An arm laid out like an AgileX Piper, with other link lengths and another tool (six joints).
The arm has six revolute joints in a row. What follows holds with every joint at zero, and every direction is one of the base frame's. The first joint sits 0.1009 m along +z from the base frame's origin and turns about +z. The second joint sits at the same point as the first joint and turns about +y. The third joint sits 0.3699 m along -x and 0.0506 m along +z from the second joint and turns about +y. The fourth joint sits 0.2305 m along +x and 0.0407 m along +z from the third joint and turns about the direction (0.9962, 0, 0.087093). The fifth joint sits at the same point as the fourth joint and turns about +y. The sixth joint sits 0.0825 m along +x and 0.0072 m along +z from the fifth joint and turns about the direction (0.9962, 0, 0.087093). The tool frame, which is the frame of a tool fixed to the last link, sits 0.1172 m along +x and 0.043 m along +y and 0.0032 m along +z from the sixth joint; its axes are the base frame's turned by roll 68.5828, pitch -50.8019 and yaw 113.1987 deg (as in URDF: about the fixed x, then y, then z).
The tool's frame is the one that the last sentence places.
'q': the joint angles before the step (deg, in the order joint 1, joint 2, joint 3, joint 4, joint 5, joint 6). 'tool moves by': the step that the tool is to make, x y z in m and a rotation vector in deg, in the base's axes. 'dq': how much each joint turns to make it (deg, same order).
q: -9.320, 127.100, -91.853, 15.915, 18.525, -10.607
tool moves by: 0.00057, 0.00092, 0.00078, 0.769, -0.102, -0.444
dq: 0.000, 0.000, -0.001, 0.893, 0.026, 0.000
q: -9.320, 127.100, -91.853, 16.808, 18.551, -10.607
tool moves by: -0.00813, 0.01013, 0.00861, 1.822, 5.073, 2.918
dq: 0.000, -0.001, -4.922, -0.499, 10.665, 0.000
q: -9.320, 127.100, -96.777, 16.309, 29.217, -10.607
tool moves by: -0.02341, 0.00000, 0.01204, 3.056, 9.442, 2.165
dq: -1.361, -0.001, -6.769, -1.158, 17.004, 1.390
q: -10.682, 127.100, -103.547, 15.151, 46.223, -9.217
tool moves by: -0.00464, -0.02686, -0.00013, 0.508, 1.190, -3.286
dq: -2.754, 0.000, -0.306, -0.362, 1.412, 1.121
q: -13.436, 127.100, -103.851, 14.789, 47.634, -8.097
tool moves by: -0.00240, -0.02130, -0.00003, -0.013, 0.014, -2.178
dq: -2.138, -0.001, 0.000, -0.043, 0.000, 0.060
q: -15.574, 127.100, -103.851, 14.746, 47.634, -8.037
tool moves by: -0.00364, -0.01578, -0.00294, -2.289, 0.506, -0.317
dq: -1.008, -0.001, -0.001, -2.475, -0.160, 0.055
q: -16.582, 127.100, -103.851, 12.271, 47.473, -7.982
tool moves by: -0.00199, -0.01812, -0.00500, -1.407, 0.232, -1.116
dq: -1.408, 0.405, 0.001, -1.475, -0.624, 0.063
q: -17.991, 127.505, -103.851, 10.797, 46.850, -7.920
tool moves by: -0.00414, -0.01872, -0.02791, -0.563, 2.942, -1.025
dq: -1.517, 2.647, -0.002, -1.591, -0.047, 0.049
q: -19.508, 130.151, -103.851, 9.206, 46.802, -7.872
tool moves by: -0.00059, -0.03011, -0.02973, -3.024, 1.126, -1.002
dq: -1.914, 2.975, -0.001, -3.345, -3.002, 0.022
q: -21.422, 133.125, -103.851, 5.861, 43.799, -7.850
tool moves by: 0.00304, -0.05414, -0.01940, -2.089, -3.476, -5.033
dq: -4.507, 2.665, -0.001, -0.274, -6.722, 0.046
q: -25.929, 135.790, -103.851, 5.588, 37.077, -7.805
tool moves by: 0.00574, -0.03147, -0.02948, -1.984, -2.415, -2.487
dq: -2.168, 3.666, -0.022, -0.392, -6.723, -0.052
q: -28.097, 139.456, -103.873, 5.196, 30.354, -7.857
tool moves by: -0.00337, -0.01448, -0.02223, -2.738, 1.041, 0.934
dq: -0.733, 2.216, -0.002, -3.248, -2.605, -0.113
